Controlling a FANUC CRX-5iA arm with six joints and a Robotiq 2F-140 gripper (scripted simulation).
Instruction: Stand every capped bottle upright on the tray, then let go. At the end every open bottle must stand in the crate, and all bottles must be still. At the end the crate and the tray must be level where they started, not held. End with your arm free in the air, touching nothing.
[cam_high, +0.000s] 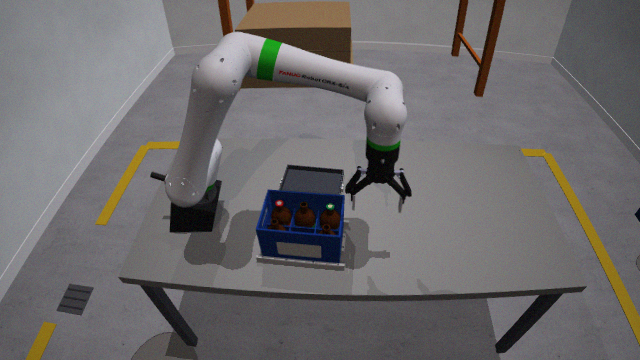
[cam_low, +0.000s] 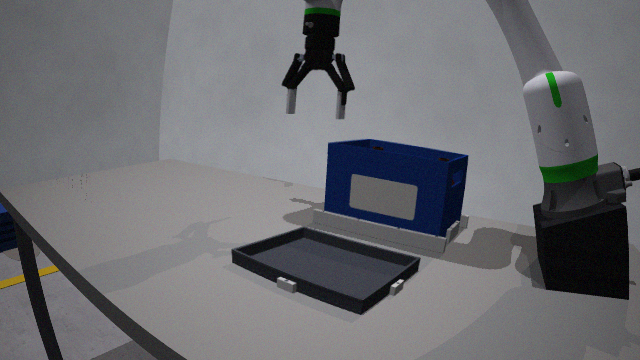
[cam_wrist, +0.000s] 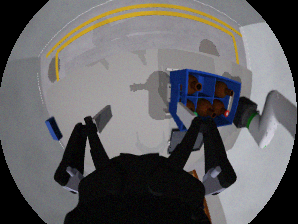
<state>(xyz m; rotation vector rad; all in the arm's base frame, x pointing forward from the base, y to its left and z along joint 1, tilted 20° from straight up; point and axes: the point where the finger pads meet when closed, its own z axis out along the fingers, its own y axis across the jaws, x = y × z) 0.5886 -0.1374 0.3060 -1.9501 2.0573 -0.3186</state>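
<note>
Now: the glass bottle 24 cm behind my hand, 6 cm to the left of it and 15 cm below it. From my hand the other things lie so: blue crate 24 cm behind, 2 cm to the left, 15 cm below; then tray 24 cm behind, 32 cm to the left, 22 cm below.
</note>
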